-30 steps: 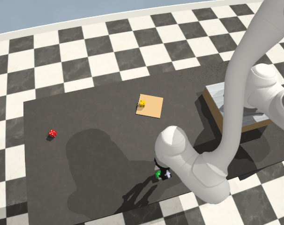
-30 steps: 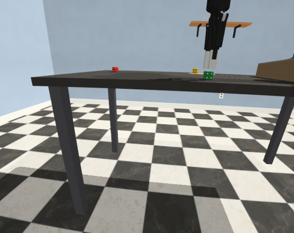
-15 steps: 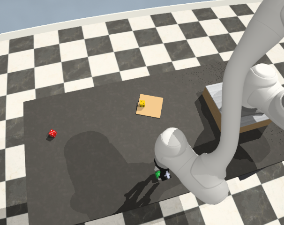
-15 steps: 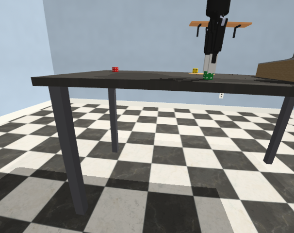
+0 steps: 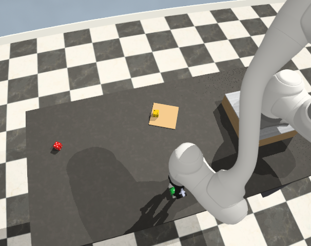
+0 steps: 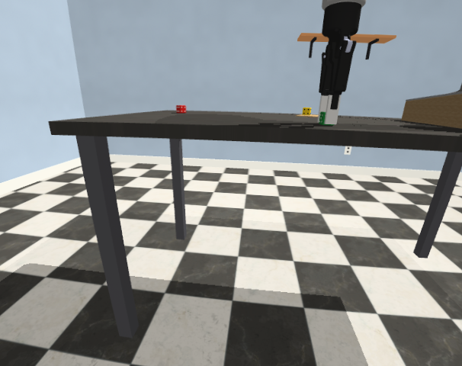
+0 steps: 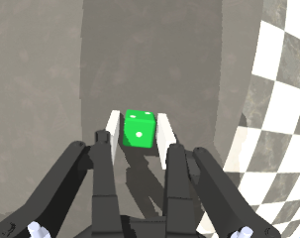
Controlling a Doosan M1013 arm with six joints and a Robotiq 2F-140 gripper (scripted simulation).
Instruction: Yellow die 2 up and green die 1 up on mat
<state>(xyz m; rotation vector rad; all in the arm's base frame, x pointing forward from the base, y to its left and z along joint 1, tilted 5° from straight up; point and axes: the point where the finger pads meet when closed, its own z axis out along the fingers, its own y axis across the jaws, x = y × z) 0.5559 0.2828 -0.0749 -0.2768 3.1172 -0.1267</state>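
Right now my hand is 20 mm above the green die. Also, from my hand: tan mat 40 mm behind, 410 mm to the right, 30 mm below; then yellow die 10 mm ahead, 420 mm to the right, 20 mm below; then red die 520 mm ahead, 310 mm to the right, 20 mm below.
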